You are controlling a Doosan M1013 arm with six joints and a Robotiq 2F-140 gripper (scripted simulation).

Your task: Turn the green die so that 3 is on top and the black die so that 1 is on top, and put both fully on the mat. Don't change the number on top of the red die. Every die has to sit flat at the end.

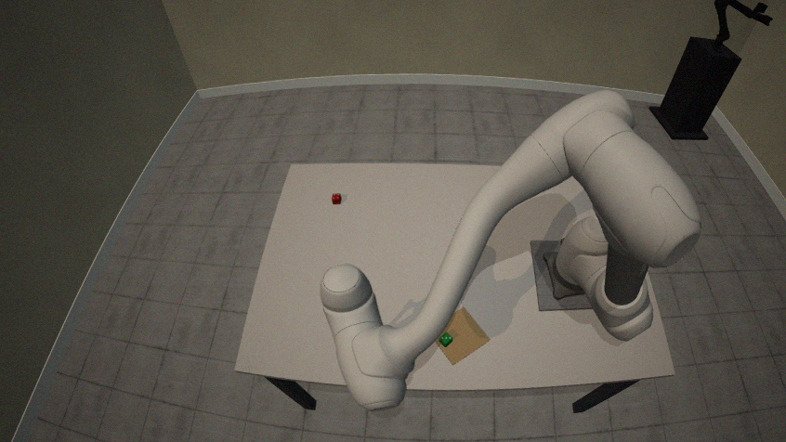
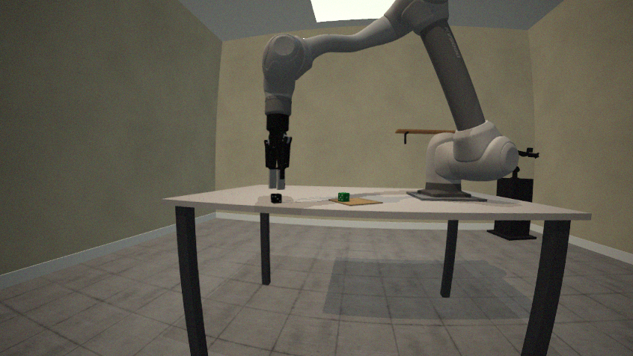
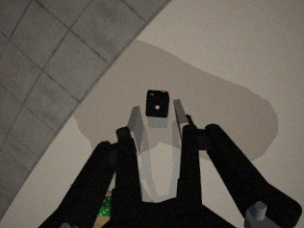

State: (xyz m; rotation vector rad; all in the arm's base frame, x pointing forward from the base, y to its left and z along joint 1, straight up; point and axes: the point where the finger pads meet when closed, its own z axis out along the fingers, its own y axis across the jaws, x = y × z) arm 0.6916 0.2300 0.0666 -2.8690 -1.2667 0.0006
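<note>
My gripper is now 6 cm above the black die. Also, from my hand: red die (12 cm ahead, 63 cm to the right, 6 cm below); then green die (23 cm behind, 5 cm to the right, 6 cm below); then tan mat (27 cm behind, 6 cm to the right, 8 cm below).
</note>
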